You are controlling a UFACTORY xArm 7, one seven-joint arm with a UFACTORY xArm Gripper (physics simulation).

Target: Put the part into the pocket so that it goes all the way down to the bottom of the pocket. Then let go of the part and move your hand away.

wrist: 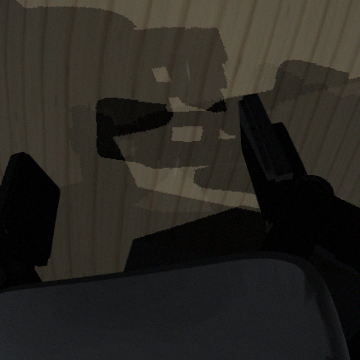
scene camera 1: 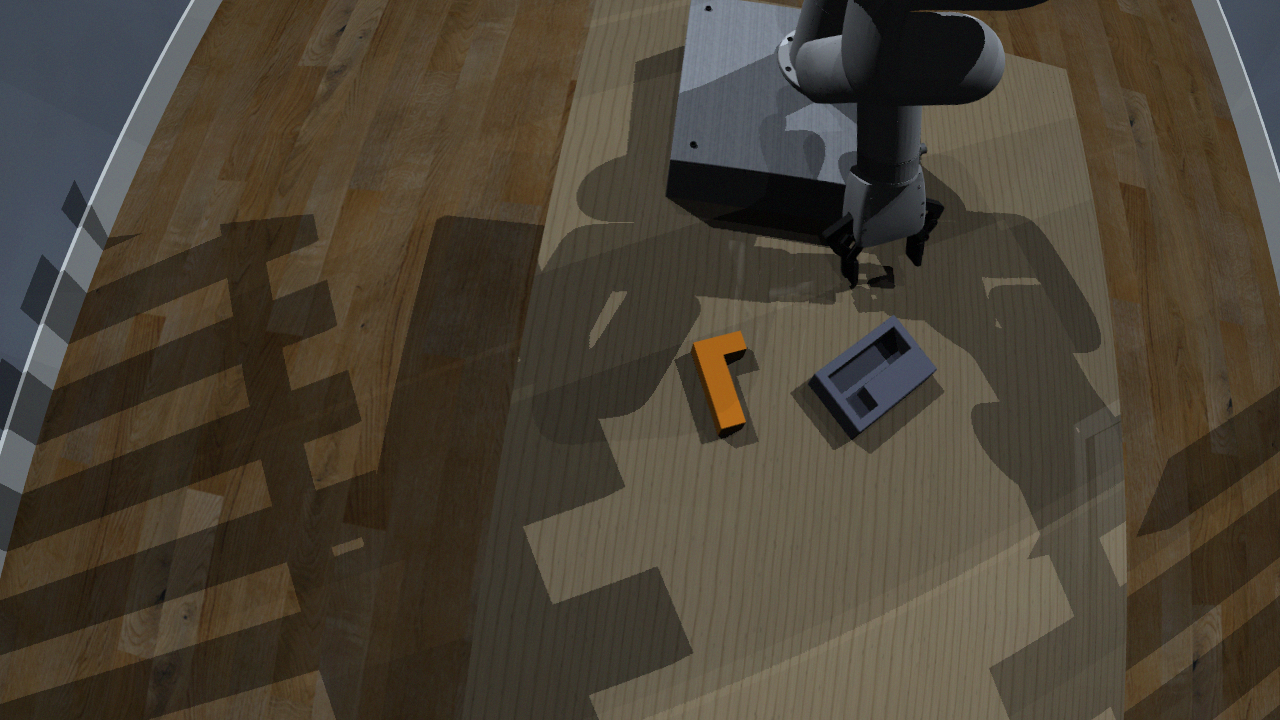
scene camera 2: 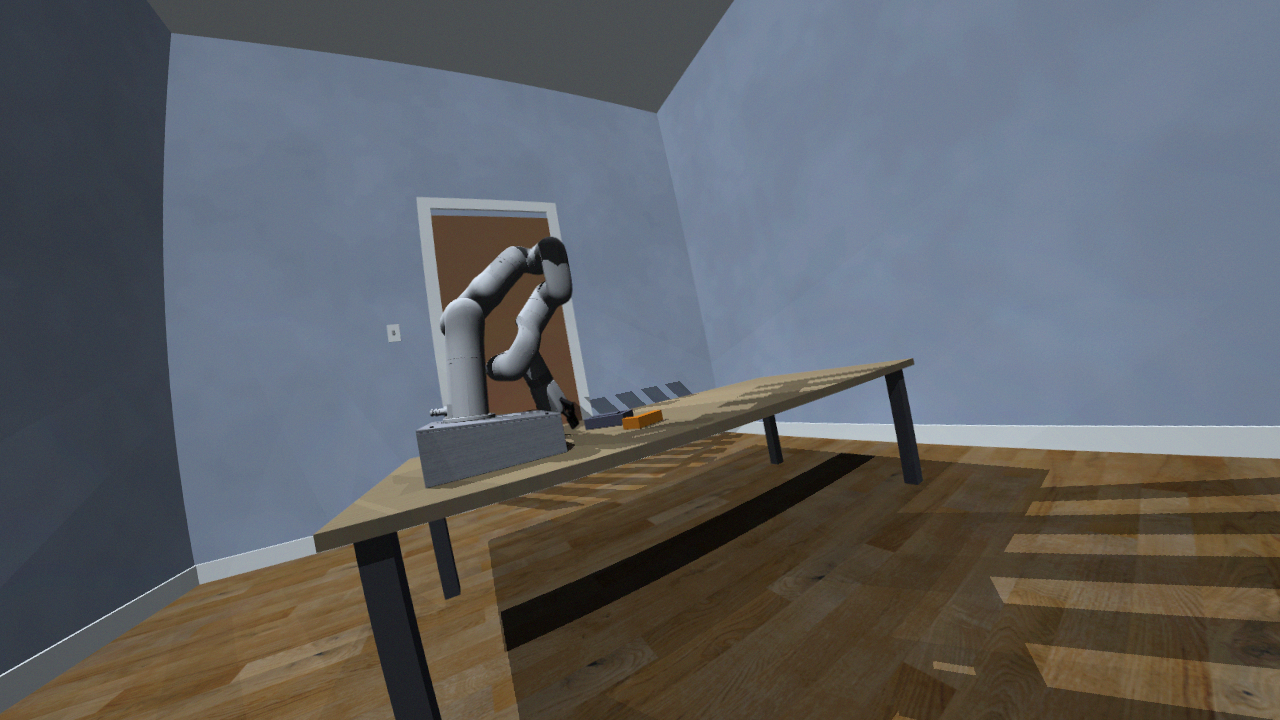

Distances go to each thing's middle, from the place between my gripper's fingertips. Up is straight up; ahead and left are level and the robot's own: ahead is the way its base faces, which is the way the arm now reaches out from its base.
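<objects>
Orange L-shaped part [scene camera 1: 710,356], from my hand: 180 mm ahead, 200 mm to the right, 10 mm below. My gripper: 10 mm above the pocket block [scene camera 1: 859,386], 150 mm short of it.
</objects>
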